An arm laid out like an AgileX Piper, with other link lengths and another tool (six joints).
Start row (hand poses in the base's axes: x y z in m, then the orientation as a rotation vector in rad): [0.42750, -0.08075, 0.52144, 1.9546, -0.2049, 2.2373]
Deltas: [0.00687, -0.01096, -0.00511, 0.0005, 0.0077, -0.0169]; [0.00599, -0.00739, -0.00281, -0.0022, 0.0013, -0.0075]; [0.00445, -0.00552, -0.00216, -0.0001, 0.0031, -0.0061]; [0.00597, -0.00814, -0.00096, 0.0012, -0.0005, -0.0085]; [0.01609, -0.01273, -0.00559, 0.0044, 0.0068, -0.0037]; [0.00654, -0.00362, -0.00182, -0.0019, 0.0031, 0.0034]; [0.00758, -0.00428, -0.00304, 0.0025, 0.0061, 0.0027]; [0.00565, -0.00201, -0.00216, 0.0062, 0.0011, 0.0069]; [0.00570, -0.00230, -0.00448, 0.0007, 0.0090, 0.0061]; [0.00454, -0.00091, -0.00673, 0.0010, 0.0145, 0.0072]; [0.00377, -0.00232, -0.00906, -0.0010, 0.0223, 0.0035]
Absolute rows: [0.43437, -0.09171, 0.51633, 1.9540, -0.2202, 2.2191]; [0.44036, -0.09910, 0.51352, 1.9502, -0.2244, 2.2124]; [0.44481, -0.10462, 0.51136, 1.9502, -0.2295, 2.2054]; [0.45078, -0.11276, 0.51040, 1.9457, -0.2388, 2.2010]; [0.46687, -0.12549, 0.50481, 1.9531, -0.2462, 2.1930]; [0.47341, -0.12911, 0.50299, 1.9572, -0.2404, 2.1913]; [0.48099, -0.13339, 0.49995, 1.9664, -0.2398, 2.1874]; [0.48664, -0.13540, 0.49779, 1.9746, -0.2403, 2.1924]; [0.49234, -0.13770, 0.49331, 1.9877, -0.2341, 2.1869]; [0.49688, -0.13861, 0.48658, 2.0073, -0.2264, 2.1763]; [0.50065, -0.14093, 0.47752, 2.0318, -0.2189, 2.1545]
